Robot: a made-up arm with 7 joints.
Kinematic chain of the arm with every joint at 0, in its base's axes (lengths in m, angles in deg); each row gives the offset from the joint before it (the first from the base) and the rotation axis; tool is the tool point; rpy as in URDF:
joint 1: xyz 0 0 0.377 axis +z
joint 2: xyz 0 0 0 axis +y
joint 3: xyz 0 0 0.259 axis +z
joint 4: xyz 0.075 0 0 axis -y
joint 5: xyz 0.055 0 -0.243 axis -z
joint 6: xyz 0 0 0 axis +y
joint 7: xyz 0.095 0 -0.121 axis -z
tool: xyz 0 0 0 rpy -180 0 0
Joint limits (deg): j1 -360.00..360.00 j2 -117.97..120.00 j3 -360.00..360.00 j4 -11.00..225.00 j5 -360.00..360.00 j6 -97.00..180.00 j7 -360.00..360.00
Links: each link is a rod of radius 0.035 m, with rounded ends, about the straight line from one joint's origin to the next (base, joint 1, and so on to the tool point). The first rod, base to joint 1, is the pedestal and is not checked.
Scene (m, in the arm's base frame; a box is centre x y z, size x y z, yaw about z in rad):
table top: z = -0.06
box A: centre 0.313 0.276 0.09 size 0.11 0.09 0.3 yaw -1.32
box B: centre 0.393 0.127 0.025 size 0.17 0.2 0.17 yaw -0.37
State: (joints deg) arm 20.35 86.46 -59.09 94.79 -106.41 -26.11 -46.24
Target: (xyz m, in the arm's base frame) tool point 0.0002 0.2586 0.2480
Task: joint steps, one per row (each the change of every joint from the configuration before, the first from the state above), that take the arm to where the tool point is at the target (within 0.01 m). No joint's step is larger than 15 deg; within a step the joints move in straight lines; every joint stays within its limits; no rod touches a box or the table.
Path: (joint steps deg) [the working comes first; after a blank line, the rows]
Joints at the target: 61.07 53.01 -1.32 52.18 -121.24 -59.35 -46.24
Straight joint move there: touches box A, box B.

1: 5.93 4.09 5.00 -12.84 -2.46 -0.29 -2.22
2: 5.92 4.09 5.01 -12.84 -2.47 -0.28 -2.23
3: 5.93 4.09 5.00 -12.83 -2.46 -0.29 -2.22
4: 5.92 4.09 5.01 -12.84 -2.46 -0.29 -2.22
5: 11.19 -12.36 5.19 0.90 -0.42 -4.76 2.69
6: 11.20 -12.37 5.18 0.91 -0.43 -4.76 2.70
7: 11.19 -12.37 5.19 0.90 -0.42 -4.76 2.69
8: 11.20 -12.36 5.19 0.91 -0.42 -4.76 2.70
9: -13.88 -0.18 8.50 2.56 -1.64 -6.53 -0.94
10: -13.88 -0.17 8.50 2.56 -1.65 -6.52 -0.95

